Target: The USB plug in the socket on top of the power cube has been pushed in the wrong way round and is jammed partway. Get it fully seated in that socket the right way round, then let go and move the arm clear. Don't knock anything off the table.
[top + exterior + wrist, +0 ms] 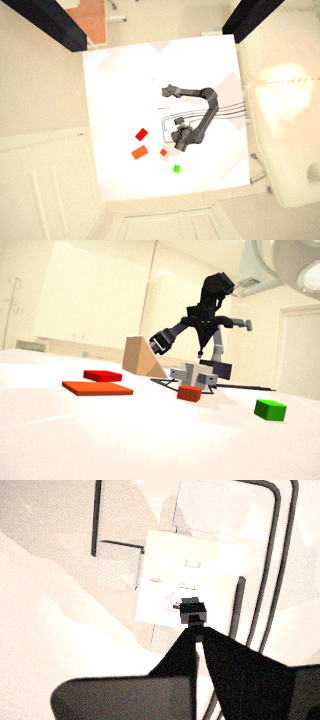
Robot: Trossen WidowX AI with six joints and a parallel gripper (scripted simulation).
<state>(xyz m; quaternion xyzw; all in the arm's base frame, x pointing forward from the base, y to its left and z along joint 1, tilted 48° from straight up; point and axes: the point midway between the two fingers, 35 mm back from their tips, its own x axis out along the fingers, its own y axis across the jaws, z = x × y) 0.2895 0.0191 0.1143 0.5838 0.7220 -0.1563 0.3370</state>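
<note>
My gripper tip is 1 cm above the dark USB plug. From my gripper tip the other things lie so: red block: 30 cm to the right, 12 cm below, 3 cm ahead; small orange block: 18 cm ahead, 14 cm to the right, 12 cm below; USB socket: 6 cm below, 1 cm to the left.
</note>
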